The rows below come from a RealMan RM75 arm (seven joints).
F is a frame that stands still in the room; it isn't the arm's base.
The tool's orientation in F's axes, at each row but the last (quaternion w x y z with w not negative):
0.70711, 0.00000, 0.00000, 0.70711
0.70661, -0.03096, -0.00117, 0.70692
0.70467, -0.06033, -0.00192, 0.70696
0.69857, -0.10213, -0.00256, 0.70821
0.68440, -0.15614, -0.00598, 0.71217
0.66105, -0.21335, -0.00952, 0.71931
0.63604, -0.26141, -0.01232, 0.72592
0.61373, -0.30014, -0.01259, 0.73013
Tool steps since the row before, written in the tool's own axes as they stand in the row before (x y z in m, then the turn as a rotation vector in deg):
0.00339, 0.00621, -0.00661, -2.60, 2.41, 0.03
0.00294, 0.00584, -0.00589, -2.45, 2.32, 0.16
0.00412, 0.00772, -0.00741, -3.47, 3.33, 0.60
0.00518, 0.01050, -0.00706, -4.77, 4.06, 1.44
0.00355, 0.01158, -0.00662, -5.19, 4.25, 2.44
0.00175, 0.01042, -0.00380, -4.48, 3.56, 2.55
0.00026, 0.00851, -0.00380, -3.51, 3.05, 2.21
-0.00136, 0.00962, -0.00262, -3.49, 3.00, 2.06
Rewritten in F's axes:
-0.00621, 0.00339, -0.00661, -2.41, -2.60, 0.03
-0.00556, 0.00268, -0.00627, -2.33, -2.44, 0.16
-0.00704, 0.00344, -0.00837, -3.37, -3.43, 0.59
-0.00935, 0.00389, -0.00918, -4.21, -4.62, 1.49
-0.00979, 0.00138, -0.00963, -4.62, -4.84, 2.49
-0.00871, -0.00066, -0.00705, -4.03, -4.04, 2.58
-0.00632, -0.00258, -0.00636, -3.48, -3.15, 2.12
-0.00727, -0.00452, -0.00529, -3.37, -3.17, 2.00

